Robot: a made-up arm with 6 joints.
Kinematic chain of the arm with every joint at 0, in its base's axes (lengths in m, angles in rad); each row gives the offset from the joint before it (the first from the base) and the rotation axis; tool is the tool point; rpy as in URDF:
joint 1: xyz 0 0 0.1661 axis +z
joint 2: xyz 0 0 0 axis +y
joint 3: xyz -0.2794 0 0.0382 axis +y
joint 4: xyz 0.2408 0 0.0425 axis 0.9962 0 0.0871
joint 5: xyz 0 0 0 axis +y
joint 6: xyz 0.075 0 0.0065 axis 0.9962 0 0.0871
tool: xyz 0 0 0 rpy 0 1.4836 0
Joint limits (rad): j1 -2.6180..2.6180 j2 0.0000..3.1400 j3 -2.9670..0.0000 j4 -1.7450..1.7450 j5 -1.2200..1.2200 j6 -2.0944..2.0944
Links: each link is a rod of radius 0.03 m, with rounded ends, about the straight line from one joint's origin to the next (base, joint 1, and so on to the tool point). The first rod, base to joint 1, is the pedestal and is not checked.
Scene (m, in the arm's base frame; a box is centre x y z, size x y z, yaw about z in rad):
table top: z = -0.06
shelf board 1: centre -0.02 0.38 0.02 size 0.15 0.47 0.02 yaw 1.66
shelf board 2: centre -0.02 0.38 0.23 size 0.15 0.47 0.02 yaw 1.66
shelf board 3: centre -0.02 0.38 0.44 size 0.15 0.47 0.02 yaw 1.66
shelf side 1: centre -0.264 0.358 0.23 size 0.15 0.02 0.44 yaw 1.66
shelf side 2: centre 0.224 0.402 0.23 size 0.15 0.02 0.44 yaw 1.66
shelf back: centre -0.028 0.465 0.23 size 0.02 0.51 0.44 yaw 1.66
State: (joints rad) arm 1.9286 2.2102 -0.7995 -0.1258 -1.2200 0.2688
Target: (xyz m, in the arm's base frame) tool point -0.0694 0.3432 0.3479
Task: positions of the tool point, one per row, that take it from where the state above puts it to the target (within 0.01 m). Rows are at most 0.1 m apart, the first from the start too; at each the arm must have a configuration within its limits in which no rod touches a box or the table.
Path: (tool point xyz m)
1: -0.1316 0.2543 0.1261
2: -0.1185 0.1798 0.1286
3: -0.1077 0.2086 0.1965
4: -0.0850 0.2151 0.2723
5: -0.0561 0.1943 0.3479
6: -0.0649 0.2687 0.3576
7: -0.0694 0.3432 0.3479

